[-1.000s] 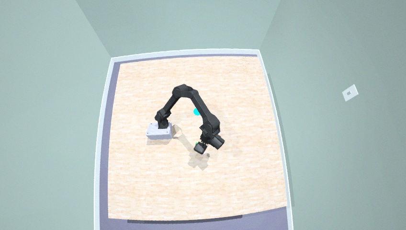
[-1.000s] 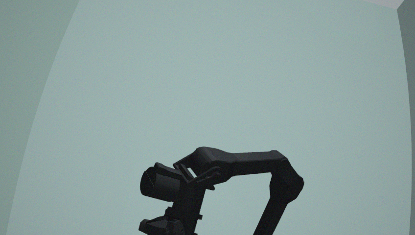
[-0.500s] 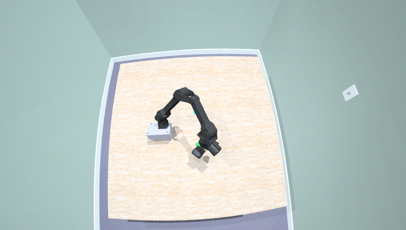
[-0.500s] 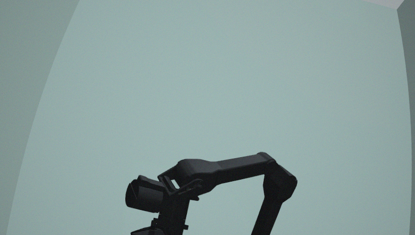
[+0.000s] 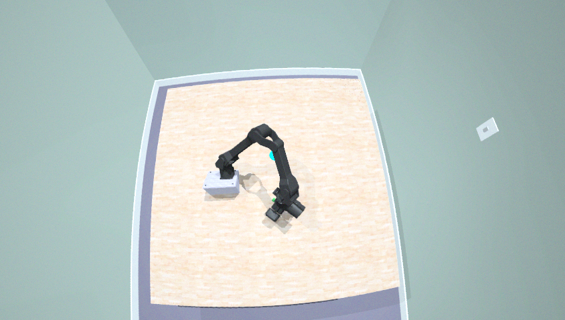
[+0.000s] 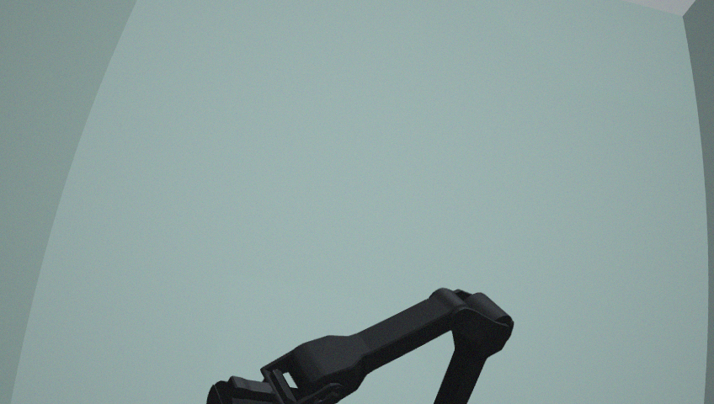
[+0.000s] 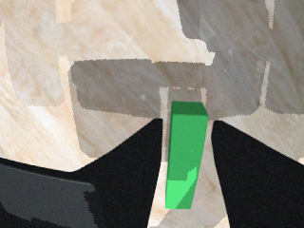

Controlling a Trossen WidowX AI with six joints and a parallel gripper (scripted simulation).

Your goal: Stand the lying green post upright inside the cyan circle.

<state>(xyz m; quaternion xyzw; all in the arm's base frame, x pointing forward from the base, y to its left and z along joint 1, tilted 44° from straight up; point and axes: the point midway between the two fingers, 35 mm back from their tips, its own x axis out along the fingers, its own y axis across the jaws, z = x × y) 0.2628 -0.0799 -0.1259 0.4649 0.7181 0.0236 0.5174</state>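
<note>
The cyan circle lies 28 cm to the left of my gripper tip, 2 cm behind it and 1 cm below it. Also, from my gripper tip: green post 2 cm to the left, 2 cm behind.
</note>
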